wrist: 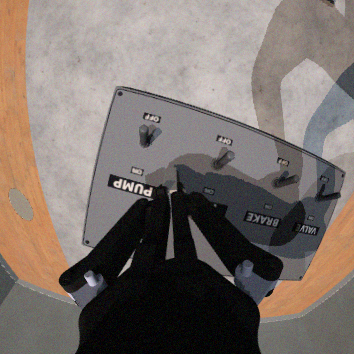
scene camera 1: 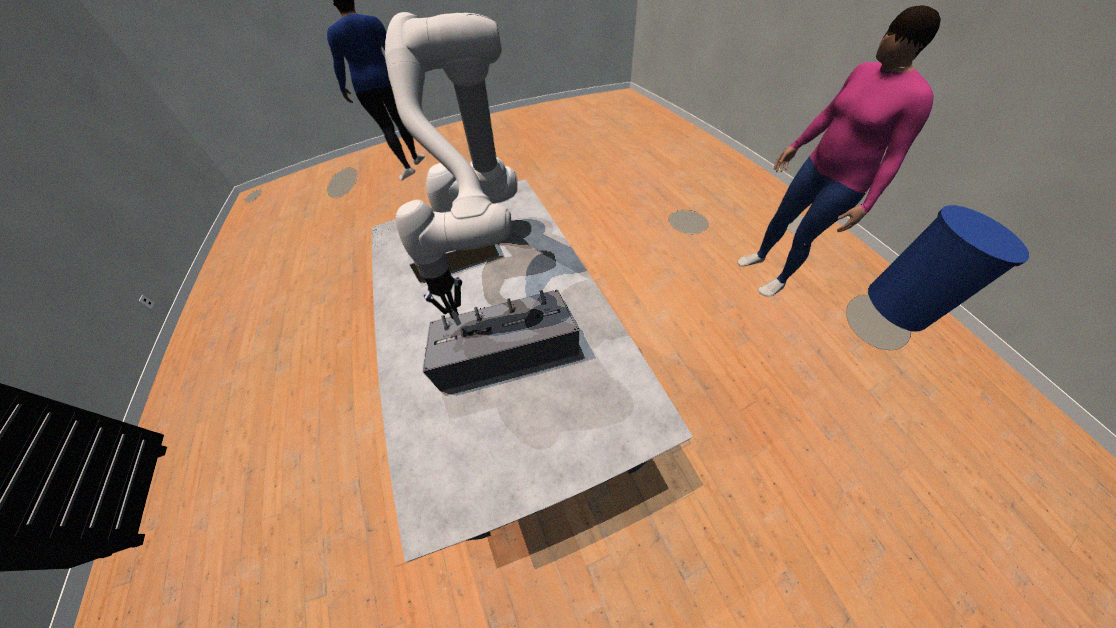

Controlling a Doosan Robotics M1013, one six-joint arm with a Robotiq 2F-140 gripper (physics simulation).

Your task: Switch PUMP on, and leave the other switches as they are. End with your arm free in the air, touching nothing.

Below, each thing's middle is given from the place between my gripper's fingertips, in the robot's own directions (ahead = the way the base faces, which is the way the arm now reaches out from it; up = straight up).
Labels:
I see my gripper 4 cm short of the grey switch box point(scene camera 1: 502, 341), 13 cm to the right of it and 5 cm above it.

